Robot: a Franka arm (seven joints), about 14 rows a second.
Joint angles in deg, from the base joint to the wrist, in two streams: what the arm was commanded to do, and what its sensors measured. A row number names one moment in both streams.
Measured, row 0: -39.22, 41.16, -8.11, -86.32, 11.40, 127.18, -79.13
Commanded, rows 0 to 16: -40.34, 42.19, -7.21, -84.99, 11.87, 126.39, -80.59; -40.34, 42.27, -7.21, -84.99, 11.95, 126.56, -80.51; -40.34, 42.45, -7.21, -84.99, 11.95, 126.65, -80.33; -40.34, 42.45, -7.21, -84.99, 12.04, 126.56, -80.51; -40.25, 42.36, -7.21, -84.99, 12.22, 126.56, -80.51; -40.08, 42.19, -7.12, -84.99, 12.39, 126.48, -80.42; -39.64, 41.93, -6.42, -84.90, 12.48, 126.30, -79.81; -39.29, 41.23, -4.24, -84.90, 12.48, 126.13, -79.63; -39.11, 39.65, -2.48, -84.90, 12.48, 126.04, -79.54; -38.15, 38.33, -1.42, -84.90, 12.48, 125.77, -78.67; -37.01, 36.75, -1.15, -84.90, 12.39, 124.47, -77.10; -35.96, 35.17, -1.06, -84.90, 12.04, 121.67, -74.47; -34.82, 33.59, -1.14, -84.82, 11.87, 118.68, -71.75; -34.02, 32.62, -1.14, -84.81, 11.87, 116.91, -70.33; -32.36, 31.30, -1.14, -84.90, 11.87, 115.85, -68.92; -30.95, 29.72, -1.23, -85.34, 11.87, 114.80, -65.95; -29.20, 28.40, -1.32, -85.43, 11.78, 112.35, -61.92
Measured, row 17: -31.74, 31.80, -0.92, -83.66, 11.52, 115.34, -67.24
